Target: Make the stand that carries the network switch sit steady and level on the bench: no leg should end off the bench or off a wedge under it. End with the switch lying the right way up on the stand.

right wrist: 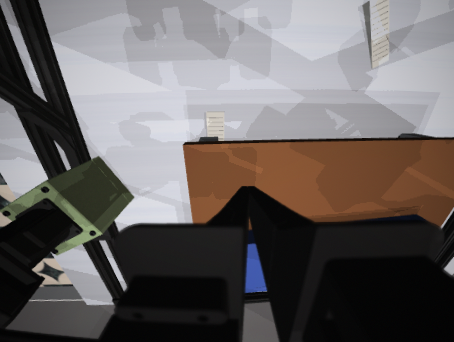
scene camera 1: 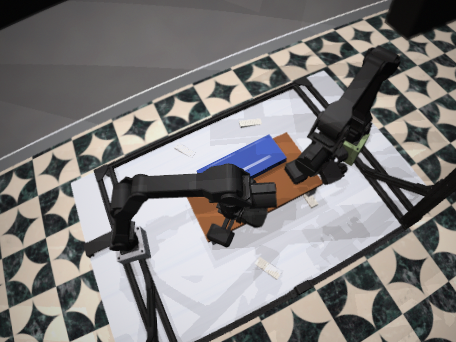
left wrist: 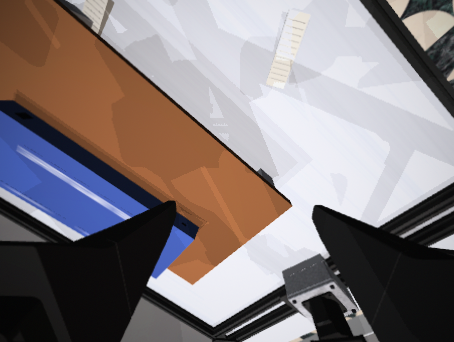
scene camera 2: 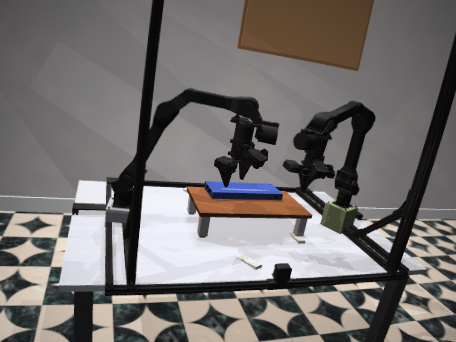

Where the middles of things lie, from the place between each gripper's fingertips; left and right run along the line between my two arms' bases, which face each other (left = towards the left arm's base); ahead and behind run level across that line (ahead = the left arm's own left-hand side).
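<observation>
The blue network switch (scene camera 1: 264, 154) is 19 cm ahead of my left hand, 11 cm to the right of it and 10 cm below it. As for the brown stand (scene camera 2: 199, 199), my left gripper is 13 cm short of it and 11 cm to the left of it, and it is also 16 cm above the stand.
Measured from my right hand, the blue network switch is 160 mm to the left, 160 mm ahead and 70 mm below. My right gripper is 140 mm above the brown stand; it is also 150 mm to the right of the stand and 100 mm short of it.
</observation>
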